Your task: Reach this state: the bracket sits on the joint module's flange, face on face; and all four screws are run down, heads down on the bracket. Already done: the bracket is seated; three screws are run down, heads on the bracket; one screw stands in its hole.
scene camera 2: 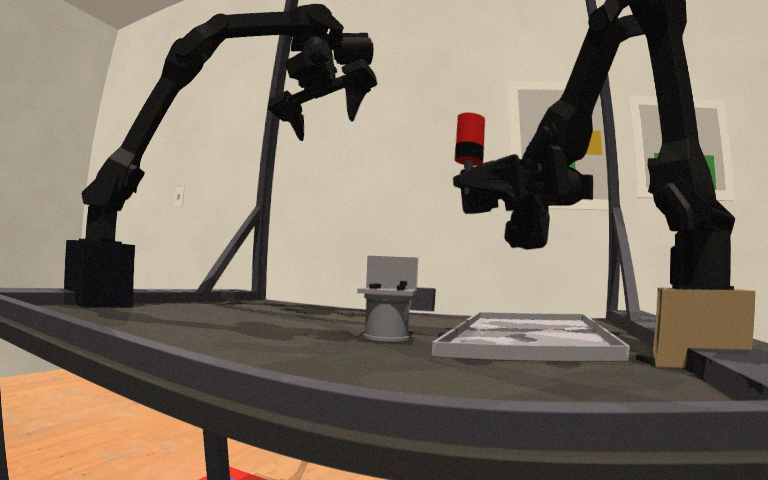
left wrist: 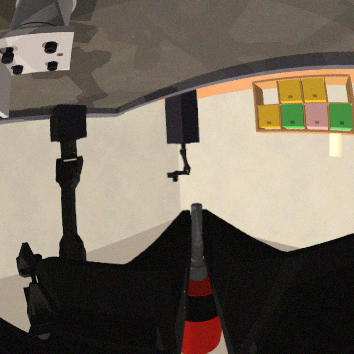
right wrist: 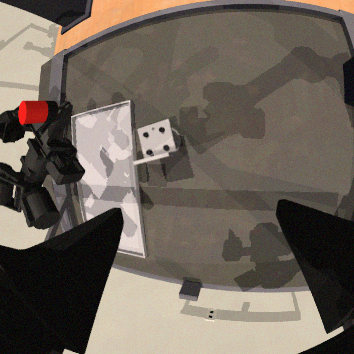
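Pixels of known places: left gripper, fingertip midpoint: point(scene camera 2: 455, 180) point(left wrist: 193, 216) point(right wrist: 69, 102); right gripper, fingertip midpoint: point(scene camera 2: 325, 130) point(left wrist: 27, 260) point(right wrist: 202, 212); left arm's base, origin of the base link: point(scene camera 2: 701, 289); right arm's base, origin of the base link: point(left wrist: 67, 138).
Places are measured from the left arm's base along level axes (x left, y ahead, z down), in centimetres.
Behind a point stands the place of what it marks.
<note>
The pale bracket point(scene camera 2: 362, 291) @[z 1.5, x 4.0, y 41.5 cm] point(left wrist: 36, 55) @[z 1.1, x -0.1, y 40.2 cm] point(right wrist: 156, 139) @[z 1.2, x -0.2, y 40.5 cm] sits flat on the grey joint module point(scene camera 2: 386, 318) @[z 4.8, x 2.1, y 39.0 cm] point(left wrist: 44, 15) @[z 3.5, x -0.8, y 37.6 cm], its upright plate at the back in the scene view. Four dark screw heads show on it; one screw point(scene camera 2: 403, 283) @[z 0.3, x -2.4, y 39.4 cm] point(left wrist: 7, 55) @[z 0.2, x -2.9, y 39.1 cm] point(right wrist: 149, 152) @[z 0.1, x -2.8, y 40.0 cm], near the upright plate on the tray side, stands taller than the others. My left gripper point(scene camera 2: 463, 178) @[z -11.6, x 4.5, y 28.9 cm] point(left wrist: 193, 216) @[z -11.6, x 4.5, y 28.9 cm] is shut on the shaft of a red-and-black screwdriver point(scene camera 2: 470, 133) @[z -17.3, x 4.2, y 27.2 cm] point(left wrist: 201, 336) @[z -17.5, x 1.3, y 26.8 cm] point(right wrist: 34, 112) @[z -18.5, x 2.5, y 29.5 cm], handle up, high above and right of the bracket. My right gripper point(scene camera 2: 327, 129) @[z -23.0, x -1.6, y 54.3 cm] point(right wrist: 202, 212) @[z -23.0, x -1.6, y 54.3 cm] is open and empty, high at the left.
A shallow white tray point(scene camera 2: 529, 353) @[z 7.0, x 5.2, y 19.1 cm] point(right wrist: 141, 210) @[z 7.3, x -19.3, y 36.4 cm] lies right of the module in the scene view. A cardboard-coloured block point(scene camera 2: 705, 319) @[z 2.9, x 5.0, y 0.1 cm] is under the left arm's base. Dark frame posts point(scene camera 2: 266, 169) @[z -25.6, x -25.5, y 95.1 cm] point(scene camera 2: 613, 226) @[z -11.8, x -44.5, y 13.3 cm] rise behind the table. A small dark block point(scene camera 2: 424, 298) @[z 4.3, x -36.5, y 54.1 cm] point(right wrist: 190, 290) @[z 3.6, x -36.3, y 55.2 cm] is behind the module.
</note>
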